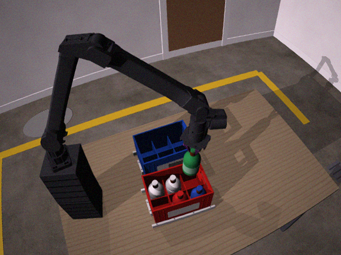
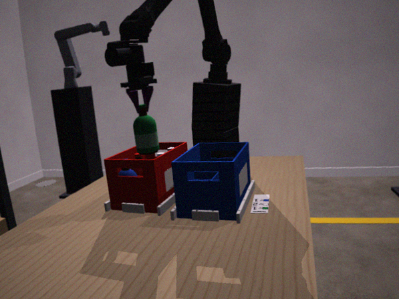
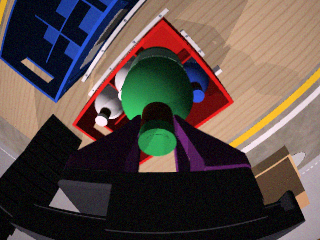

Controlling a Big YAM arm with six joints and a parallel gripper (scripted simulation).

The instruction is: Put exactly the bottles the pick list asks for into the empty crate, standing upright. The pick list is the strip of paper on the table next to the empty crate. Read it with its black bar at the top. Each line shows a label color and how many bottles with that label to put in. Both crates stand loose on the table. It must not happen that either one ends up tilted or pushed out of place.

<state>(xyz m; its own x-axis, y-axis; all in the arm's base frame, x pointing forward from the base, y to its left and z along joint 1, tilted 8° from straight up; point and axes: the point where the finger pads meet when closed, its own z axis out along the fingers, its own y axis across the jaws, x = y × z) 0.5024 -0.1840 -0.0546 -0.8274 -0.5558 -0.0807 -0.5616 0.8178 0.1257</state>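
My gripper is now 6 cm above the green bottle. Also, from my hand: blue bottle (1 cm behind, 9 cm to the right, 24 cm below); red crate (9 cm behind, 3 cm to the right, 24 cm below); red bottle (10 cm behind, 7 cm to the right, 24 cm below).
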